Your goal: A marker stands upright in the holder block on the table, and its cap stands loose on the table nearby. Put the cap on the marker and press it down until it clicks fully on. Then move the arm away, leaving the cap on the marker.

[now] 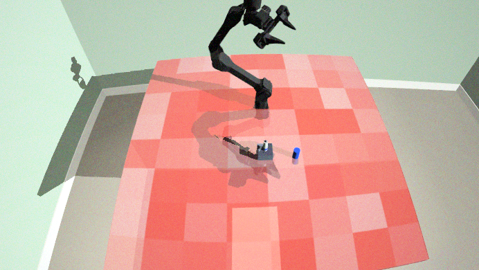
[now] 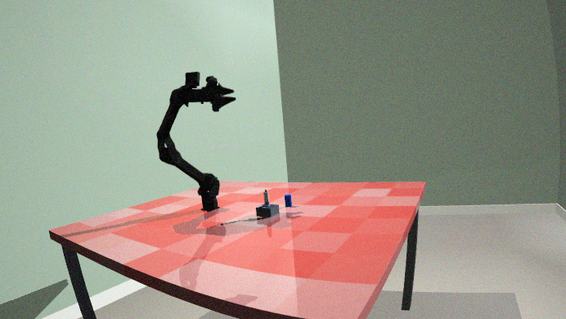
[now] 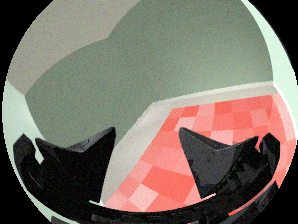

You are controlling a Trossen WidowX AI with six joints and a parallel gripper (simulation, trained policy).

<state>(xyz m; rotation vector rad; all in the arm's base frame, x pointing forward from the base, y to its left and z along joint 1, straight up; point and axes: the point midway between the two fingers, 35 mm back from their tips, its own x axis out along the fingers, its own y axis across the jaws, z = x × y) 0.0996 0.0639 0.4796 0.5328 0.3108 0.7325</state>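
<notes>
The blue cap lies 19 cm ahead of my gripper tip, 4 cm to the left of it and 45 cm below it. From my gripper tip the other things lie so: holder block: 17 cm ahead, 9 cm to the right, 46 cm below.
</notes>
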